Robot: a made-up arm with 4 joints. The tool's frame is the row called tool. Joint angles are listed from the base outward. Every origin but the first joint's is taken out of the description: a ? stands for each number. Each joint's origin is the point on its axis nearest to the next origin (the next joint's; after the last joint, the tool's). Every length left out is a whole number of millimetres.
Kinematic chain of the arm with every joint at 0, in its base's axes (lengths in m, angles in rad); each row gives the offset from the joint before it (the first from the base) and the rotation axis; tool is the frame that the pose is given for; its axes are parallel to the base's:
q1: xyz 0 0.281 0.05 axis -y
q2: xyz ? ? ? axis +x
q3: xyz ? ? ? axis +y
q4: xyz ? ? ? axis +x
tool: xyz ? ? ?
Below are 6 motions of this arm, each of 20 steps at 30 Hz.
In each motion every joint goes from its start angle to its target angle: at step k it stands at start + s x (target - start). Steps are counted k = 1, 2, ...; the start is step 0. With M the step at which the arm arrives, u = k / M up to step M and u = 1 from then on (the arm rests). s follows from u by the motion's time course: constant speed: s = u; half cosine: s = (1 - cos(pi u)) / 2; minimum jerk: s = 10 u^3 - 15 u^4 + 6 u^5.
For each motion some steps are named. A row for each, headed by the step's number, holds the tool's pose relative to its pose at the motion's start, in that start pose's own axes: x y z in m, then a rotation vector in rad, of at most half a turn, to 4 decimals.
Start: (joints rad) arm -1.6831 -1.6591 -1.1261 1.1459
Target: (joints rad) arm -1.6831 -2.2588 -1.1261 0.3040
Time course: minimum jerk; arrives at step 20
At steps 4, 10, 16, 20:
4: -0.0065 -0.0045 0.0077 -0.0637 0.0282 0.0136
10: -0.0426 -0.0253 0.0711 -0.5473 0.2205 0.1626
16: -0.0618 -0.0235 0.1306 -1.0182 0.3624 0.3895
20: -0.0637 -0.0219 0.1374 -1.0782 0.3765 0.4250

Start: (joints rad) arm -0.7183 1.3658 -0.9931 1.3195
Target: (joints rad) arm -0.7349 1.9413 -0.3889 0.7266
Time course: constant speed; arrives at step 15
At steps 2, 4, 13, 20:
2: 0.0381 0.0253 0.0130 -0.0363 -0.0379 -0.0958
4: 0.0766 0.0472 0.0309 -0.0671 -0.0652 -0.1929
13: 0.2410 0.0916 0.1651 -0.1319 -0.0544 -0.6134
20: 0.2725 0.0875 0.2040 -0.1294 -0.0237 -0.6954

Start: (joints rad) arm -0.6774 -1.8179 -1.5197 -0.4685
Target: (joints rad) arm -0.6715 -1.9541 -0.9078 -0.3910
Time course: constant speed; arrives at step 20
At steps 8, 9, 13, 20:
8: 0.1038 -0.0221 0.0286 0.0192 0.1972 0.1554
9: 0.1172 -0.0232 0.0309 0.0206 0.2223 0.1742
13: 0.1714 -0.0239 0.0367 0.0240 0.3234 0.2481
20: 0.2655 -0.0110 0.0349 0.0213 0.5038 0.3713

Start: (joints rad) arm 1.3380 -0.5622 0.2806 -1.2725
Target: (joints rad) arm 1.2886 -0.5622 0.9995 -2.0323
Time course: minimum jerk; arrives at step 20
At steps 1, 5, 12, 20:
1: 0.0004 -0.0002 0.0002 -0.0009 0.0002 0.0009
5: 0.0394 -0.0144 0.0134 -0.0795 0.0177 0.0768
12: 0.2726 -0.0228 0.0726 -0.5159 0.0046 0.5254
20: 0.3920 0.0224 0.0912 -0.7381 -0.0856 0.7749

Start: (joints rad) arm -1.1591 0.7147 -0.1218 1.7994
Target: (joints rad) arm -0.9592 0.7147 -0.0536 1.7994
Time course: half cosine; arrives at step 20
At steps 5, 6, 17, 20:
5: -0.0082 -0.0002 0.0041 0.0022 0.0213 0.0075
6: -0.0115 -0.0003 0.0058 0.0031 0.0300 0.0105
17: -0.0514 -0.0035 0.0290 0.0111 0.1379 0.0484
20: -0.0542 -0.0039 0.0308 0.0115 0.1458 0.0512

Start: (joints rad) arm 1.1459 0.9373 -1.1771 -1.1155
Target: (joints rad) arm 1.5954 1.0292 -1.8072 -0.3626
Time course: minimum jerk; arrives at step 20
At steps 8, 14, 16, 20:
8: -0.1233 0.0375 -0.0979 0.3574 -0.1592 -0.2351
14: -0.2384 0.1905 -0.2395 0.9261 -0.5018 -0.5701
16: -0.2470 0.2298 -0.2599 1.0349 -0.5841 -0.6313
20: -0.2497 0.2520 -0.2696 1.0935 -0.6314 -0.6641

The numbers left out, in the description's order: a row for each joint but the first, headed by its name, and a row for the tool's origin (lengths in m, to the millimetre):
q2: 0.044 0 0.007
q3: 0 0.256 -0.033
q4: -0.216 0 0.39
tool: 0 -0.114 -0.005

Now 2 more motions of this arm.
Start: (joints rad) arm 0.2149 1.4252 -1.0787 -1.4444
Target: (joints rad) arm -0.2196 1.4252 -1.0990 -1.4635
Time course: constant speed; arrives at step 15
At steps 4, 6, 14, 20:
4: 0.0194 0.0319 0.0527 -0.1063 0.0549 0.0047
6: 0.0300 0.0498 0.0774 -0.1595 0.0821 0.0071
14: 0.0780 0.1338 0.1628 -0.3732 0.1897 0.0181
20: 0.0845 0.1456 0.1719 -0.3999 0.2030 0.0195

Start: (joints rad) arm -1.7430 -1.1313 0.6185 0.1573
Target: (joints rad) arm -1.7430 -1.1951 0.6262 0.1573
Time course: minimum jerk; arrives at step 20
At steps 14, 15, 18, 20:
14: 0.0072 0.0196 -0.0085 -0.0434 0.0015 -0.0317
15: 0.0077 0.0209 -0.0091 -0.0465 0.0016 -0.0340
18: 0.0085 0.0231 -0.0102 -0.0514 0.0018 -0.0376
20: 0.0086 0.0233 -0.0103 -0.0518 0.0018 -0.0379

